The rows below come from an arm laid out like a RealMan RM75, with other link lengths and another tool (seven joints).
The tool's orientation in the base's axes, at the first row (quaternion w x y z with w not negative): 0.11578 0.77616 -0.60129 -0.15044
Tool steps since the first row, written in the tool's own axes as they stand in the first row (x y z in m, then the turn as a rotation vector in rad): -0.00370 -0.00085 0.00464 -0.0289 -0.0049 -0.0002; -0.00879 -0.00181 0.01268 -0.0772 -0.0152 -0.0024; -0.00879 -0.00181 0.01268 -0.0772 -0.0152 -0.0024; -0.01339 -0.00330 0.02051 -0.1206 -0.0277 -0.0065; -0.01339 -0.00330 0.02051 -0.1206 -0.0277 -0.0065; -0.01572 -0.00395 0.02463 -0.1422 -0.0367 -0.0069; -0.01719 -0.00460 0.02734 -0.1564 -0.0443 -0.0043; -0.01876 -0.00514 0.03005 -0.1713 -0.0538 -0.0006; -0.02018 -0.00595 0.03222 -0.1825 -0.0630 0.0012; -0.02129 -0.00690 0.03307 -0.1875 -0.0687 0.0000; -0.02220 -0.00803 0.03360 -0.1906 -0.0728 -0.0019
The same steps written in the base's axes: -0.00182 0.00380 -0.00426 -0.0022 0.0292 0.0011; -0.00514 0.00898 -0.01159 -0.0033 0.0785 0.0040; -0.00514 0.00898 -0.01159 -0.0033 0.0785 0.0040; -0.00778 0.01381 -0.01896 -0.0006 0.1237 0.0074; -0.00778 0.01381 -0.01896 -0.0006 0.1237 0.0074; -0.00927 0.01624 -0.02280 0.0026 0.1469 0.0066; -0.01004 0.01783 -0.02541 0.0052 0.1625 0.0028; -0.01093 0.01949 -0.02797 0.0089 0.1793 -0.0027; -0.01134 0.02107 -0.03014 0.0139 0.1925 -0.0066; -0.01106 0.02238 -0.03117 0.0183 0.1987 -0.0071; -0.01045 0.02354 -0.03198 0.0220 0.2027 -0.0065
